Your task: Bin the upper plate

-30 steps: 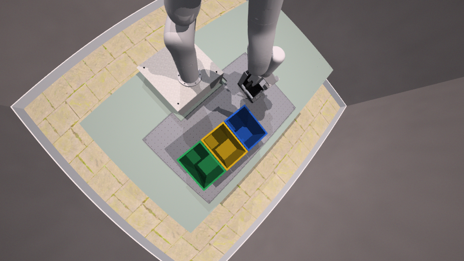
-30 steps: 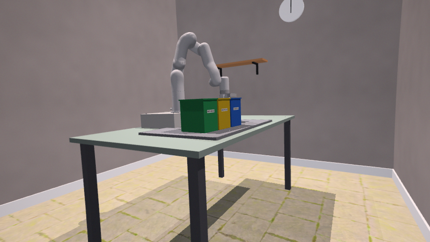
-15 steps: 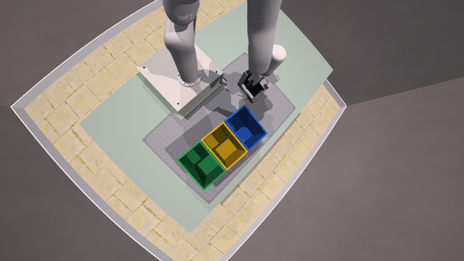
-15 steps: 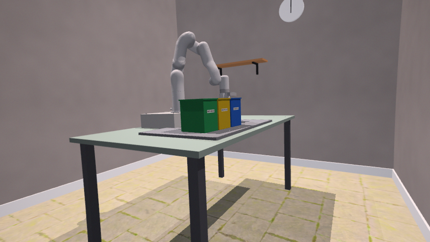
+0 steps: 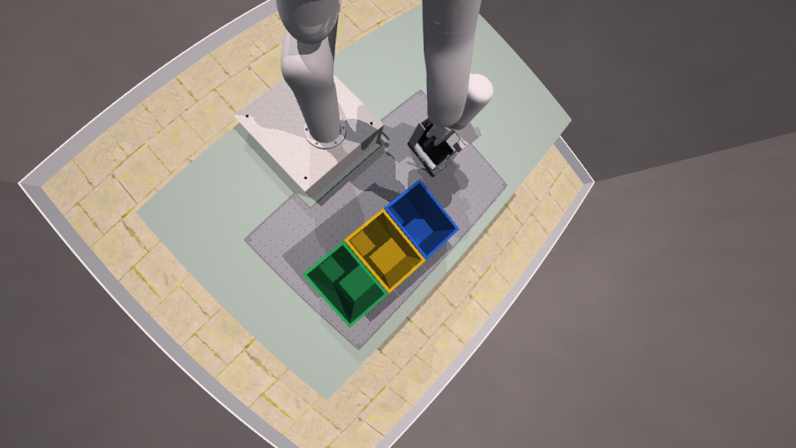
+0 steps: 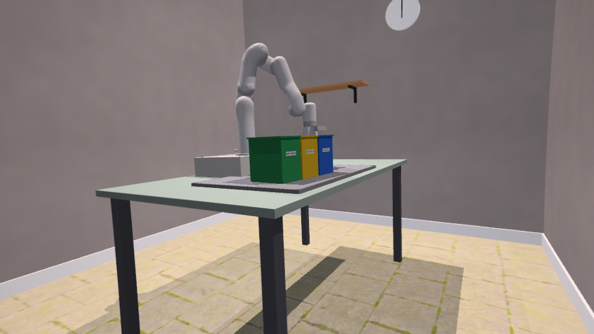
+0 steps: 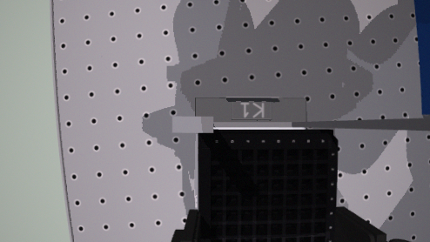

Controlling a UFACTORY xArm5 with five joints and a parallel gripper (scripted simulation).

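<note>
Now: hand 50 mm above the white plate. Round my hand: yellow bin (180 mm ahead, 360 mm to the right, 10 mm above); blue bin (170 mm ahead, 230 mm to the right, 10 mm above); black 96-well plate (10 mm below).
</note>
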